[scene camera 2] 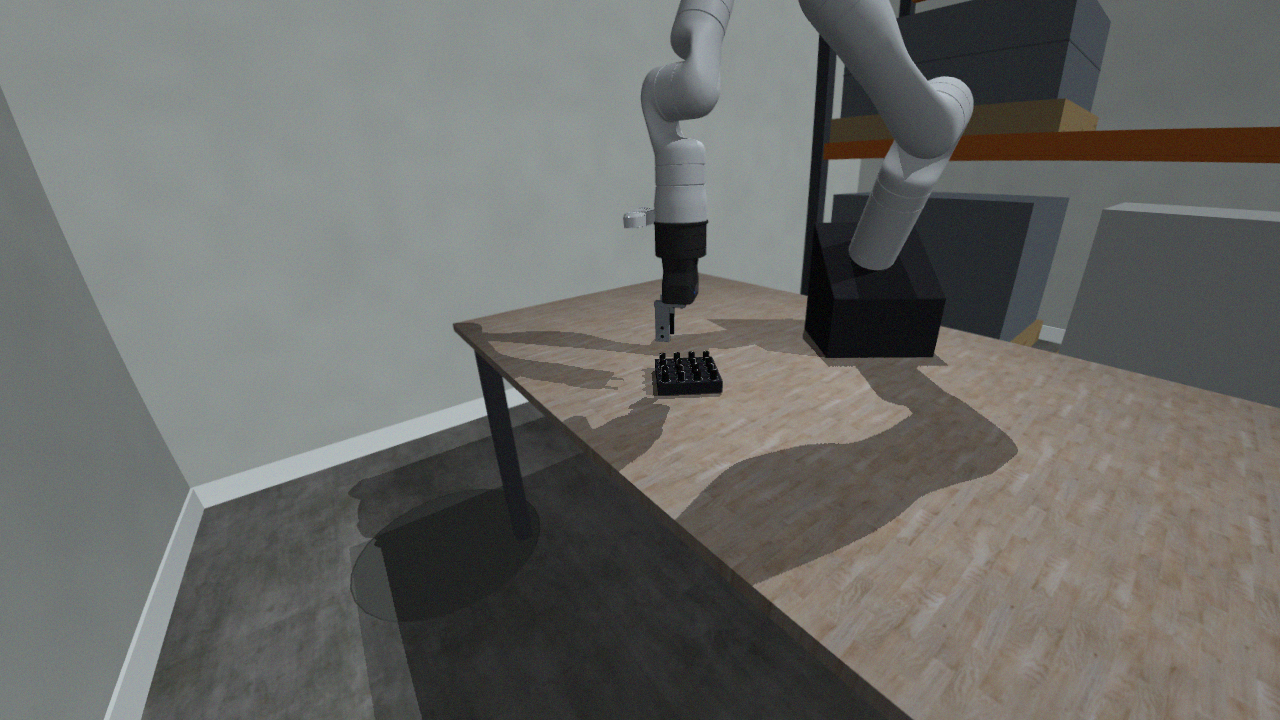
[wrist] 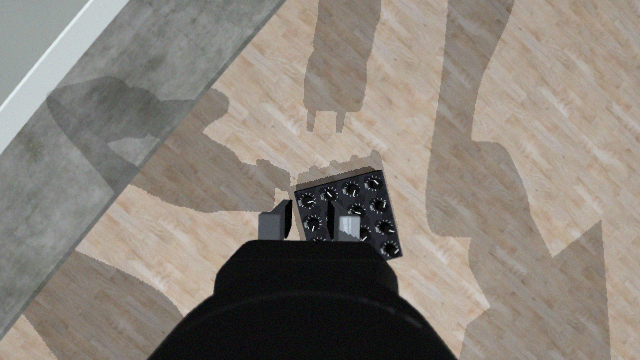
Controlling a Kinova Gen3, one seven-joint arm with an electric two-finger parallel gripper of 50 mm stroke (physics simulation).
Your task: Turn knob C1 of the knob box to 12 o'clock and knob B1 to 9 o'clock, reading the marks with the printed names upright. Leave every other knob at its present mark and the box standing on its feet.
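Pixels of known places: gripper, fingertip midpoint: (scene camera 2: 665,337) (wrist: 309,213); arm's base at its link origin: (scene camera 2: 871,253).
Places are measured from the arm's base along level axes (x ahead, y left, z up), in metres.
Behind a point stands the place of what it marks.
The black knob box (scene camera 2: 688,387) {x 0.450, y -0.027, z -0.172 m} (wrist: 367,198) {x 0.425, y -0.108, z -0.164 m} lies flat on the wooden table, with rows of small black knobs with white pointer lines. In the wrist view it is turned slightly, and the gripper and its body hide its lower left part. The printed names are too small to read, so I cannot tell which knobs are C1 and B1. My gripper (scene camera 2: 665,338) {x 0.472, y -0.059, z -0.087 m} (wrist: 309,213) {x 0.472, y -0.059, z -0.087 m} is partly open and empty. It hangs above the box in the scene view. In the wrist view its right finger overlaps the box and its left finger is beside the box's left edge.
The wooden table (scene camera 2: 1029,555) {x 0.396, y 0.440, z -0.186 m} (wrist: 565,125) {x 0.291, y -0.370, z -0.186 m} carries the box and the arm's black base block (scene camera 2: 881,322) {x 0.061, y 0.074, z -0.114 m}. The table's edge runs diagonally at the left of the wrist view, with grey floor (wrist: 165,45) beyond. A shelf rack (scene camera 2: 1163,145) with grey boxes stands behind.
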